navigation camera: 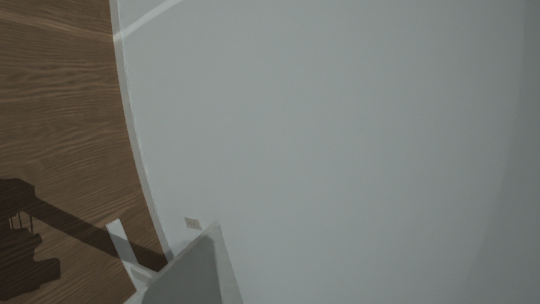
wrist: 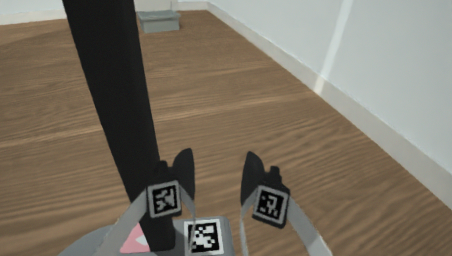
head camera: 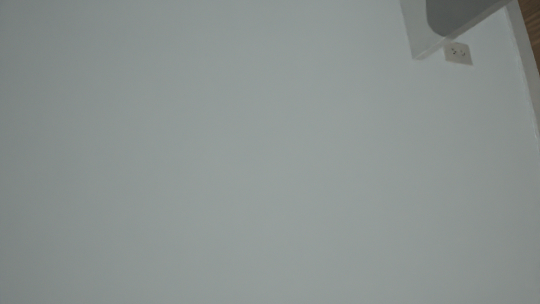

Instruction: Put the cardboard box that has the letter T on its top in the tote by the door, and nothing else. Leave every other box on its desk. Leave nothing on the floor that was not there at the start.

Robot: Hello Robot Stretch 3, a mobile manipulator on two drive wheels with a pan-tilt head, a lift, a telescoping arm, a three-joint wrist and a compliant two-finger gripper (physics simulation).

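Frame: origin at the robot's base, x down, y back, z left, level; millimetres.
Seen in the pictures: gripper, fingertip midpoint: (wrist: 218, 168).
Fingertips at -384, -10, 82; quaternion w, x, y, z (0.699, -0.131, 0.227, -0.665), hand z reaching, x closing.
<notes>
Offsets run from my fingertips to a thing's top centre, as dx, dy, dz. "spot": to the spot under its first point. Level surfaces: height alone.
My gripper (wrist: 218, 168) is partly open, with a gap between its two fingertips and nothing held there. It is over the wood floor in the wrist view, above the edge of my grey base (wrist: 227, 242). A low grey container @(+264, +253, +1822) (wrist: 160, 21) stands on the floor at the far end of the wall in the wrist view; it looks like a tote, but it is small and partly cut off by my mast. The cardboard box with the letter T does not show in any view. The gripper does not show in the head and navigation views.
My black mast (wrist: 112, 90) crosses the left of the wrist view. A white wall (head camera: 240, 150) (navigation camera: 325, 140) (wrist: 400, 65) runs along the wood floor @(dx +384) (navigation camera: 60, 100) (wrist: 225, 100). A desk corner (head camera: 462, 15) (navigation camera: 190, 275) and a white desk leg @(spot: +359, -581, -508) (navigation camera: 121, 242) show near a wall outlet @(-73, -835, -412) (head camera: 458, 53) (navigation camera: 193, 223).
</notes>
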